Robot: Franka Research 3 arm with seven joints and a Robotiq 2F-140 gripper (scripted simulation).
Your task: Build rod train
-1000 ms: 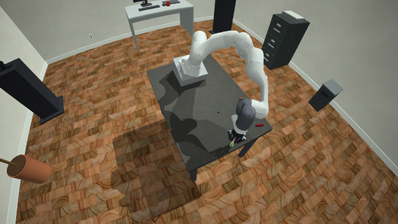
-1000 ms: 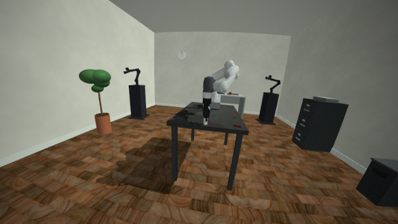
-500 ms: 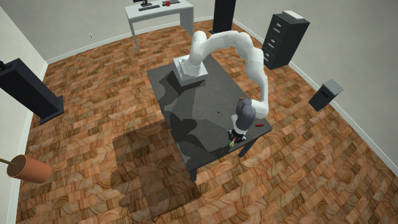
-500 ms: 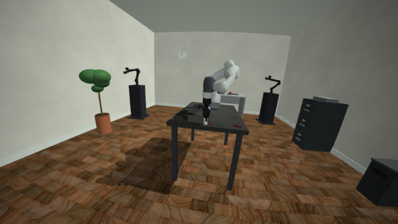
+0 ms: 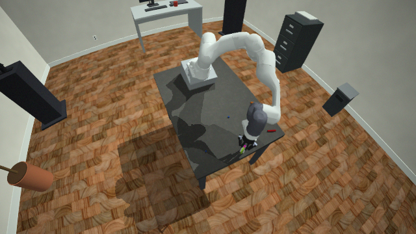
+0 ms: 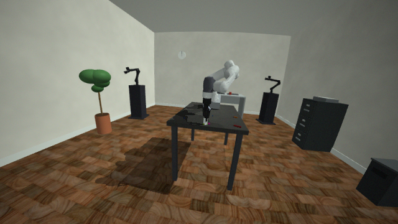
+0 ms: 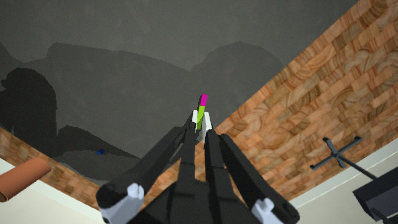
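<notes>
Right now my hand is 30 mm above the lime rod. The rest, counted from my hand: magenta rod: 20 mm behind, 30 mm to the left, 30 mm below; orange rod: 280 mm behind, 370 mm to the left, 30 mm below; red rod: 10 mm ahead, 300 mm to the left, 30 mm below.
</notes>
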